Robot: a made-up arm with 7 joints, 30 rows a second.
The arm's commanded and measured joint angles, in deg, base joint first. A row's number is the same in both.
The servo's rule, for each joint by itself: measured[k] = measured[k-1] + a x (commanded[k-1-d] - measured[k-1]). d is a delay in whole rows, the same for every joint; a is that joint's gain. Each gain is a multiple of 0.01, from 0.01 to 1. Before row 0 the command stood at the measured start. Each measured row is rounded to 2 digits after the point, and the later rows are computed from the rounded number. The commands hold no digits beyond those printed.
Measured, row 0:
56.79, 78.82, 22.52, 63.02, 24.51, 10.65, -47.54
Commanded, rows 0 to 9:
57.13, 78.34, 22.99, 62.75, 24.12, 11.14, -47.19
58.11, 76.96, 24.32, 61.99, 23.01, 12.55, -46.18
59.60, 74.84, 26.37, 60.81, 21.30, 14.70, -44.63
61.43, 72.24, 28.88, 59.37, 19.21, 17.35, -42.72
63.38, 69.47, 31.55, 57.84, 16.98, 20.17, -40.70
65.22, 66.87, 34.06, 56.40, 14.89, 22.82, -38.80
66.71, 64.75, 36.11, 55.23, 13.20, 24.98, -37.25
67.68, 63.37, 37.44, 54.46, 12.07, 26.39, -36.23
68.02, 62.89, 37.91, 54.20, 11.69, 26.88, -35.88
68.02, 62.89, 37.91, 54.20, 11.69, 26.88, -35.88
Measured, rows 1 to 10:
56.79, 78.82, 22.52, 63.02, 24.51, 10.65, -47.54
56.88, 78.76, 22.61, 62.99, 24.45, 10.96, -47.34
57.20, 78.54, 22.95, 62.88, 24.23, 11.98, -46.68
57.82, 78.10, 23.63, 62.65, 23.79, 13.72, -45.51
58.76, 77.40, 24.68, 62.29, 23.10, 16.04, -43.92
59.96, 76.45, 26.05, 61.80, 22.18, 18.68, -42.08
61.33, 75.30, 27.65, 61.21, 21.09, 21.33, -40.21
62.73, 74.03, 29.34, 60.55, 19.91, 23.67, -38.52
64.02, 72.75, 30.96, 59.88, 18.73, 25.41, -37.21
65.06, 71.57, 32.35, 59.26, 17.67, 26.35, -36.45
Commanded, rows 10 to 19:
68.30, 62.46, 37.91, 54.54, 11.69, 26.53, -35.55
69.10, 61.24, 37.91, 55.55, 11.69, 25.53, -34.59
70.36, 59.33, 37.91, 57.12, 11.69, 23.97, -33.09
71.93, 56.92, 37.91, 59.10, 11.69, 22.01, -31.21
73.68, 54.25, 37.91, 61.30, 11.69, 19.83, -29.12
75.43, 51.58, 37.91, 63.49, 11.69, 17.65, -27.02
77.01, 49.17, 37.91, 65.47, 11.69, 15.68, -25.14
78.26, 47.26, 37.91, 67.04, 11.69, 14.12, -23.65
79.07, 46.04, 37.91, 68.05, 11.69, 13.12, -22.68
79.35, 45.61, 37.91, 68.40, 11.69, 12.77, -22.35
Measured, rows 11 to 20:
65.83, 70.53, 33.46, 58.70, 16.77, 26.69, -36.13
66.47, 69.56, 34.35, 58.24, 16.01, 26.59, -35.80
67.15, 68.56, 35.06, 57.94, 15.36, 25.91, -35.11
67.98, 67.45, 35.63, 57.85, 14.81, 24.67, -33.96
69.01, 66.19, 36.09, 57.99, 14.34, 22.97, -32.39
70.22, 64.76, 36.45, 58.35, 13.94, 20.96, -30.53
71.57, 63.18, 36.74, 58.92, 13.60, 18.84, -28.53
72.98, 61.50, 36.97, 59.64, 13.31, 16.82, -26.60
74.35, 59.79, 37.16, 60.45, 13.07, 15.09, -24.92
75.58, 58.14, 37.31, 61.29, 12.86, 13.83, -23.64

